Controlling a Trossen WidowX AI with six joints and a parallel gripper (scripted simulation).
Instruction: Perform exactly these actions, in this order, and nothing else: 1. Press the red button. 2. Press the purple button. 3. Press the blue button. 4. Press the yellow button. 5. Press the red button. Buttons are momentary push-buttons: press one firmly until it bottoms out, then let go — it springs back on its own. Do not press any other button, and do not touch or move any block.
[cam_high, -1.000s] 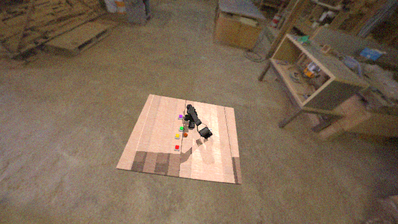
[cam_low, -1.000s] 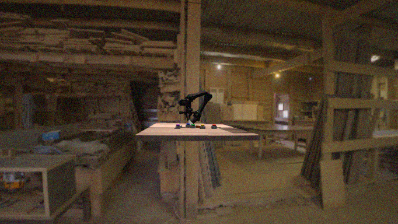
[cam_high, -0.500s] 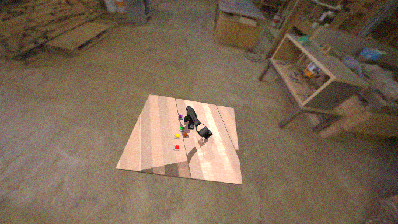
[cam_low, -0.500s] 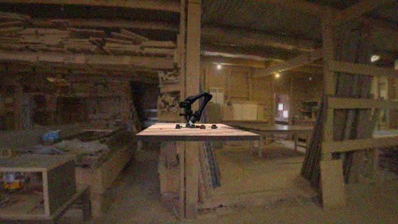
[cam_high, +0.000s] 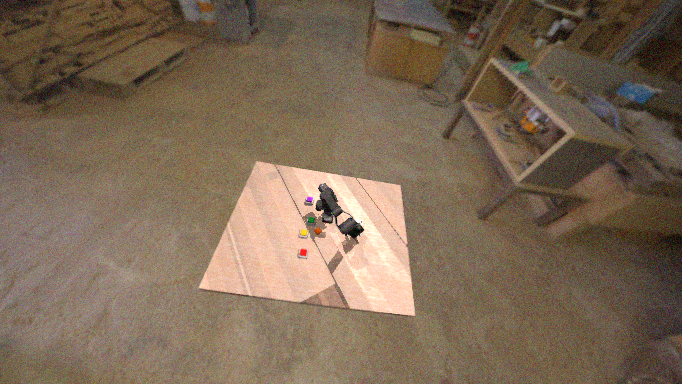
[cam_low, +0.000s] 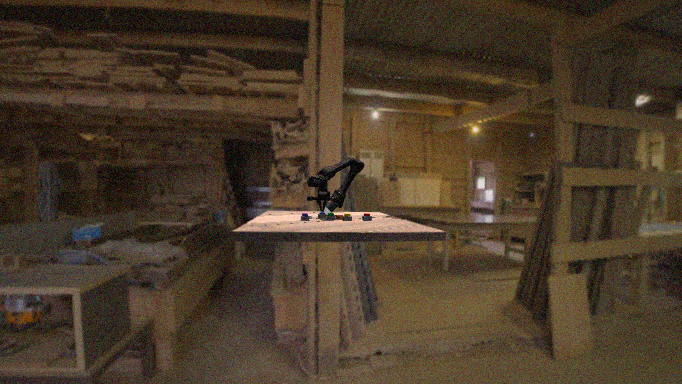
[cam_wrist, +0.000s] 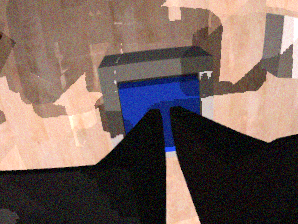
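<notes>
My gripper tip is 1 cm above the blue button. Also, from my gripper tip: purple button (13 cm ahead, 11 cm to the right); then green button (10 cm ahead, 4 cm to the left); then small orange piece (5 cm ahead, 10 cm to the left, 2 cm below).
</notes>
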